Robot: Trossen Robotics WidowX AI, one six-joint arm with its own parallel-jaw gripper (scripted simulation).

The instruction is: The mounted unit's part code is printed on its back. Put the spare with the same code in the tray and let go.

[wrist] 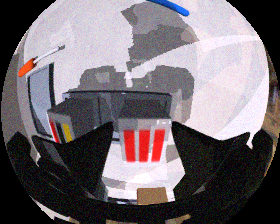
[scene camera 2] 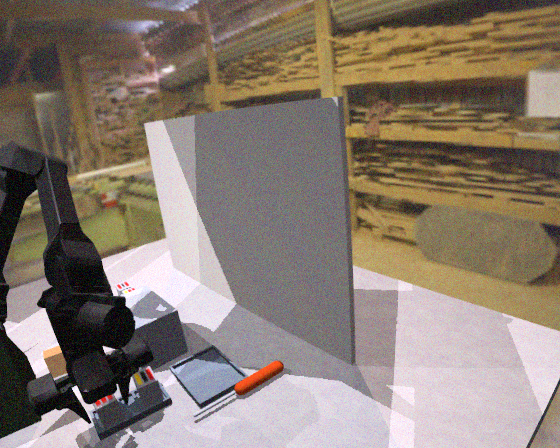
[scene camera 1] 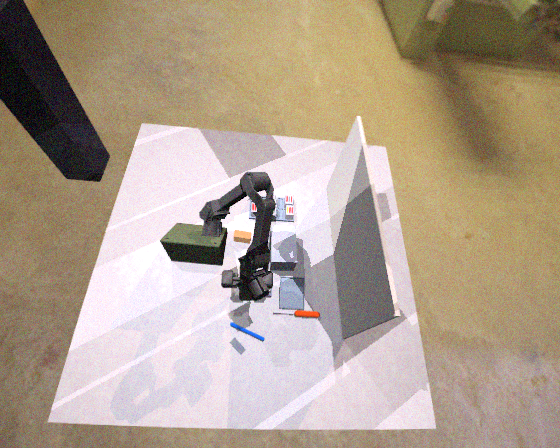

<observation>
same spot on blue-grey tray: (scene camera 2: 209, 374) = (scene camera 1: 292, 293)
</observation>
